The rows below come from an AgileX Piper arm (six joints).
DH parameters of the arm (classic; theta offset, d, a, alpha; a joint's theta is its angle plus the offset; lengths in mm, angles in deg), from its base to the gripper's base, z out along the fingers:
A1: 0 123 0 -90
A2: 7.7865 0 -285 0
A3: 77.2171 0 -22 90
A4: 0 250.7 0 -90
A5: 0 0 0 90
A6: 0 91 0 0
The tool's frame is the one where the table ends.
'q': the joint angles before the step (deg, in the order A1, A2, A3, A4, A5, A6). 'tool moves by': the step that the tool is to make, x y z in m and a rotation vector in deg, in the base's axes. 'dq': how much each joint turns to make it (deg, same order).
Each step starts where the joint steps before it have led.
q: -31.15, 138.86, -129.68, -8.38, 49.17, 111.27
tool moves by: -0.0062, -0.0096, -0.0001, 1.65, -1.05, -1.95
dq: -1.41, 0.03, -0.10, 1.66, 0.10, 0.51
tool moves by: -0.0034, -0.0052, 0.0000, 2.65, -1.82, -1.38
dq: -1.05, 0.02, -0.09, 3.14, 0.01, 0.13
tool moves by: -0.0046, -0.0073, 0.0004, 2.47, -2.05, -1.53
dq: -1.31, 0.00, -0.05, 3.20, -0.25, 0.00
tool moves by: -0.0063, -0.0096, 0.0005, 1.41, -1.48, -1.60
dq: -1.46, -0.01, -0.01, 2.02, -0.37, 0.00
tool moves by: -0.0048, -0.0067, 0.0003, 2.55, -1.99, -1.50
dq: -1.27, 0.01, -0.03, 3.24, -0.04, 0.00
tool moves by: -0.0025, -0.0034, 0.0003, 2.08, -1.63, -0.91
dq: -0.78, 0.00, 0.01, 2.69, 0.00, -0.07
